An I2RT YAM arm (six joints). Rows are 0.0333 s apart.
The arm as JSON. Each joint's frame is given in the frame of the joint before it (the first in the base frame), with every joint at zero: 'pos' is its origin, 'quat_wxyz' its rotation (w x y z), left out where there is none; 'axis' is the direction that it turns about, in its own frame. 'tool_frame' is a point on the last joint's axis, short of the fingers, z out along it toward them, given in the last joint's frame.
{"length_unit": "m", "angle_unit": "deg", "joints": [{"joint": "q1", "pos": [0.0, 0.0, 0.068], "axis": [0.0, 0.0, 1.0]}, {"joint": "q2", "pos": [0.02, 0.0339, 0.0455], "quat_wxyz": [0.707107, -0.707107, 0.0, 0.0], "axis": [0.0, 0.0, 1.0]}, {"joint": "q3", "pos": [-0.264, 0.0, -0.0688], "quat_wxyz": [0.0, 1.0, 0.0, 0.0], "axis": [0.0, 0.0, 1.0]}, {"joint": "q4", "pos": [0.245, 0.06, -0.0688], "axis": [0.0, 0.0, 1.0]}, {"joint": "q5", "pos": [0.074, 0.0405, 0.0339], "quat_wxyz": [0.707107, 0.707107, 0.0, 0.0], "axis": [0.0, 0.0, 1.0]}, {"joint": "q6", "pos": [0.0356, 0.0, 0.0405], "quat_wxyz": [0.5, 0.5, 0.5, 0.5], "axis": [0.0, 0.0, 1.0]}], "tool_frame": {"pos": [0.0, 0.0, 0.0], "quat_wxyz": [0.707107, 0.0, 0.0, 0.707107]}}
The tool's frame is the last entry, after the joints.
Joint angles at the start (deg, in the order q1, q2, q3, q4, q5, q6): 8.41 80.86 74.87 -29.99 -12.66 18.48
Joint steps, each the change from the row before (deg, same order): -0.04 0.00 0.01 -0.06 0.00 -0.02; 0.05 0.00 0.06 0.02 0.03 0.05; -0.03 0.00 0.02 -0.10 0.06 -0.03; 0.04 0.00 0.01 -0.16 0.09 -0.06; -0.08 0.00 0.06 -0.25 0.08 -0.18; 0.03 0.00 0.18 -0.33 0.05 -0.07; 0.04 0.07 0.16 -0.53 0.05 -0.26; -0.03 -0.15 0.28 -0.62 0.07 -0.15; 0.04 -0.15 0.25 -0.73 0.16 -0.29; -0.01 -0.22 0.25 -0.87 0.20 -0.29; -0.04 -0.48 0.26 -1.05 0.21 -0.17; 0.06 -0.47 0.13 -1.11 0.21 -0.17; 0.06 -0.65 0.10 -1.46 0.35 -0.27; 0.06 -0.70 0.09 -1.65 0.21 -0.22; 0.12 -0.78 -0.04 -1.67 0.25 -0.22
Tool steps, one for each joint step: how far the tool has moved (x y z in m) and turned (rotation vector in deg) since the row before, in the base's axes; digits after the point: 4 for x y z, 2 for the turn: 0.0000 -0.0002 0.0000 -0.02 0.04 -0.03; 0.0000 0.0003 0.0004 0.03 -0.07 0.00; -0.0001 -0.0002 0.0000 -0.07 0.06 -0.06; -0.0002 0.0001 -0.0002 -0.12 0.12 0.00; -0.0002 -0.0005 0.0000 -0.21 0.12 -0.04; -0.0003 0.0001 0.0006 -0.10 0.12 0.03; -0.0003 0.0002 -0.0002 -0.29 0.35 0.15; -0.0011 -0.0004 0.0015 -0.18 0.13 0.00; -0.0013 -0.0001 0.0011 -0.36 0.22 0.08; -0.0017 -0.0004 0.0013 -0.39 0.29 0.01; -0.0030 -0.0008 0.0024 -0.30 0.23 -0.10; -0.0032 -0.0003 0.0014 -0.33 0.43 0.00; -0.0044 -0.0005 0.0016 -0.52 0.59 -0.04; -0.0049 -0.0005 0.0015 -0.42 0.76 0.04; -0.0054 -0.0004 0.0011 -0.46 0.83 0.07
